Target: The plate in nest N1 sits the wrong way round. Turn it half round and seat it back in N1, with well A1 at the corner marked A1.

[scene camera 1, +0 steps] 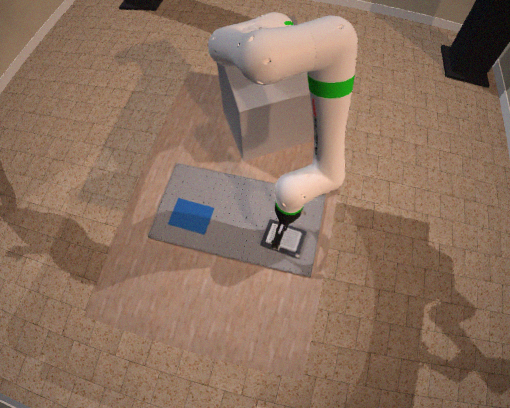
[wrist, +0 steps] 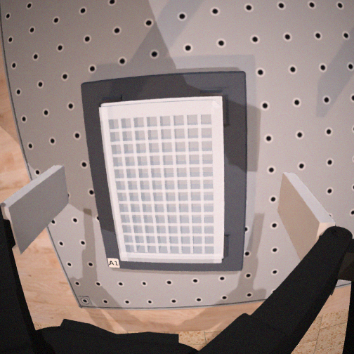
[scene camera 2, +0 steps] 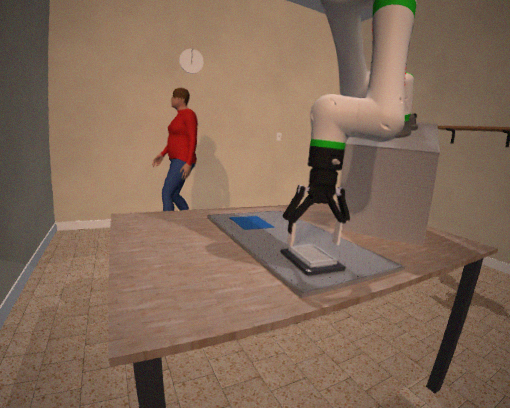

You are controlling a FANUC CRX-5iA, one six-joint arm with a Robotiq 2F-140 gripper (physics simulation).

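Note:
A white well plate (scene camera 1: 291, 240) (scene camera 2: 314, 254) (wrist: 167, 185) lies flat in the dark nest (scene camera 1: 267, 245) (scene camera 2: 325, 270) (wrist: 235, 200). In the wrist view its long side runs up and down, with a wider plain margin at the top. The A1 label (wrist: 113, 263) is on the nest's lower left corner there. Lettering on the plate is too small to read. My gripper (scene camera 1: 278, 237) (scene camera 2: 315, 241) (wrist: 168, 188) is open and empty. It points down above the plate, its fingers spread past the two long sides and touching neither plate nor nest.
The nest stands on a grey perforated board (scene camera 1: 230, 242) (scene camera 2: 372, 262) (wrist: 300, 150) on the wooden table (scene camera 1: 210, 310) (scene camera 2: 200, 295). A flat blue rectangle (scene camera 1: 191, 216) (scene camera 2: 251, 223) lies at the board's other end. The robot's grey pedestal (scene camera 1: 275, 125) (scene camera 2: 390, 190) is behind. A person (scene camera 2: 181, 135) is beyond the table.

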